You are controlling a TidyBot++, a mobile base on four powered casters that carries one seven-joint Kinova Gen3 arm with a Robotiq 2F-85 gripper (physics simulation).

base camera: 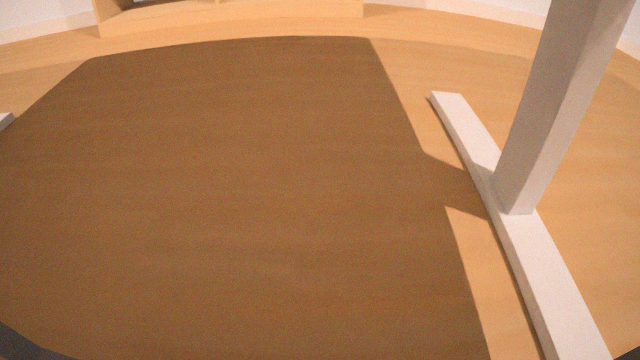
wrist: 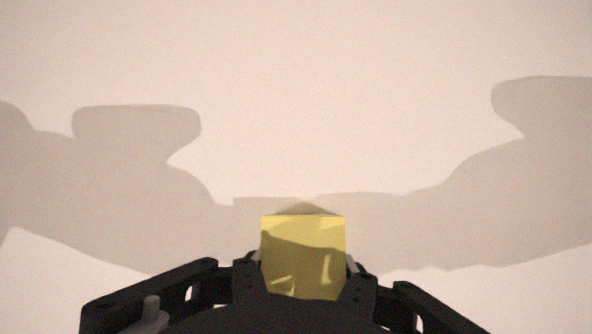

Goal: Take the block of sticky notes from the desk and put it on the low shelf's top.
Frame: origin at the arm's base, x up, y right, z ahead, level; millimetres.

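Where they show: gripper, fingertip midpoint: [wrist: 304, 263].
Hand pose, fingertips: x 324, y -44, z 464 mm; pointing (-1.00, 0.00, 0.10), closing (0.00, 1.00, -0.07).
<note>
Each offset is from my fingertips to the centre of the thing. "pt": to the spot under its first point. Level surfaces: height alone.
The yellow block of sticky notes @(dx +19, dy +0, dz +10 mm) [wrist: 303, 250] is at the bottom middle of the wrist view, on the pale desk top @(dx -1 mm) [wrist: 320, 100]. My gripper [wrist: 304, 263] is shut on it, with one finger against its left side and one against its right side. The lower end of the block is hidden behind the gripper's body. The wooden low shelf [base camera: 230, 11] shows in part at the top of the base camera view, against the far wall. Its top is out of view.
A white desk leg @(pt dx -511, dy +334, dz -47 mm) [base camera: 560, 110] rises on the right of the base camera view from a long white foot [base camera: 545, 280] on the wooden floor @(dx -720 mm) [base camera: 590, 200]. The end of another white foot @(pt dx -703, dy -871, dz +224 mm) [base camera: 5, 120] shows at the left edge. A large shadow covers the middle of the floor.
</note>
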